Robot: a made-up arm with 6 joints. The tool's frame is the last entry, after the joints.
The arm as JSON. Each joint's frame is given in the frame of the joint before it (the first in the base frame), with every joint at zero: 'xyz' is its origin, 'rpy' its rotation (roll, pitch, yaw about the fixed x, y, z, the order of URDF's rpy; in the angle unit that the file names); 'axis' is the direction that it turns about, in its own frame. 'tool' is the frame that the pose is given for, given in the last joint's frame.
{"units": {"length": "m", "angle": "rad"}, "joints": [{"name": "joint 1", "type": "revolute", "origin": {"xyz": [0.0, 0.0, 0.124], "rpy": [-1.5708, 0.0, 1.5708]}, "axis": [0.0, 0.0, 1.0]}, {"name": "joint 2", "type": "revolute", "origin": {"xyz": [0.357, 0.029, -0.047], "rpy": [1.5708, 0.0, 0.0]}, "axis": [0.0, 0.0, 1.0]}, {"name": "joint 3", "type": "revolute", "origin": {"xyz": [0.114, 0.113, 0.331], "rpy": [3.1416, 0.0, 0.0]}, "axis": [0.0, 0.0, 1.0]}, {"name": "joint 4", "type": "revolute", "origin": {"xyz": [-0.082, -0.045, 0.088], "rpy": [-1.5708, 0.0, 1.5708]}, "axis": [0.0, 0.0, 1.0]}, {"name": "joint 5", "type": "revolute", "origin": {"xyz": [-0.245, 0.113, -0.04], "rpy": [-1.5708, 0.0, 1.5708]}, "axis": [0.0, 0.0, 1.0]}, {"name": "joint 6", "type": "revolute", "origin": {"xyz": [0.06, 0.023, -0.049], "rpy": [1.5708, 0.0, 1.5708]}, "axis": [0.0, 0.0, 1.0]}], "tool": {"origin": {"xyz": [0.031, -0.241, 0.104], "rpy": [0.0, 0.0, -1.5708]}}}
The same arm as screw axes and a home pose.
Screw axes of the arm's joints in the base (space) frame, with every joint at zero. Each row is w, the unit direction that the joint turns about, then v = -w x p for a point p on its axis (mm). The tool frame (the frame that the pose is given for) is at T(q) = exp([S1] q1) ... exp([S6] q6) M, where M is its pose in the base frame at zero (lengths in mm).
S1: w -1 0 0 v 0 -124 0
S2: w 0 0 1 v 357 -47 0
S3: w 0 0 -1 v -471 -66 0
S4: w 0 -1 0 v 338 0 111
S5: w -1 0 0 v 0 -451 429
S6: w 0 0 1 v 452 307 0
M: xyz -66 483 615 (mm) quaternion w x y z 1 -0.000004 0.000004 -0.000004

